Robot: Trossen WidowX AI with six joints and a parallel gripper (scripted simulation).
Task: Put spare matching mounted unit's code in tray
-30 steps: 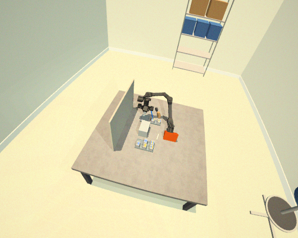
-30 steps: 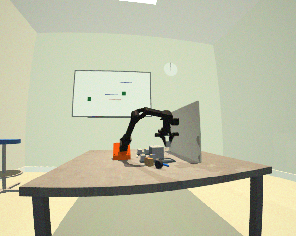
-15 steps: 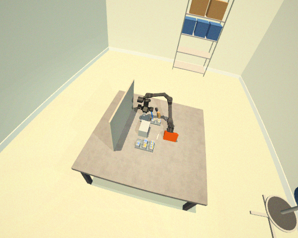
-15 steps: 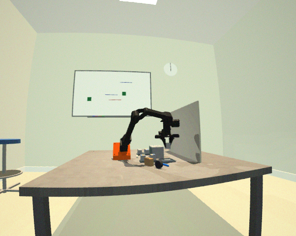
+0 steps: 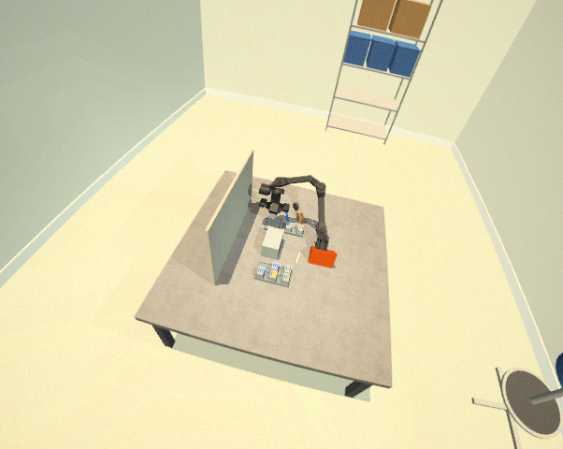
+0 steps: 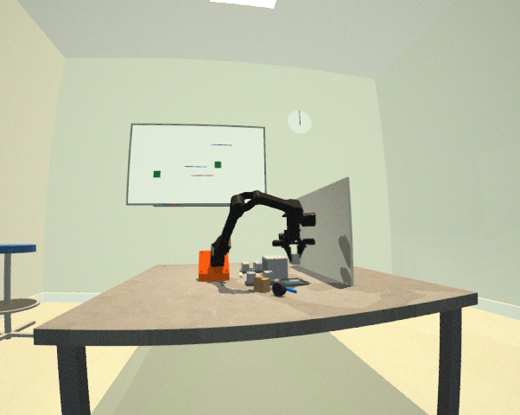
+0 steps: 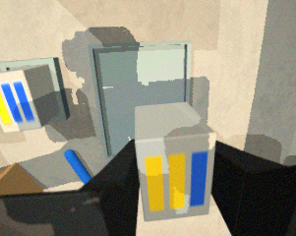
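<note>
Now: the flat grey tray 1 cm behind my gripper tip and 9 cm below it. From my gripper tip the other things lie so: blue pen: 9 cm behind, 11 cm to the right, 9 cm below; then small tan block: 18 cm behind, 10 cm to the right, 7 cm below; then white mounted unit: 3 cm behind, 21 cm to the left, 4 cm below.
</note>
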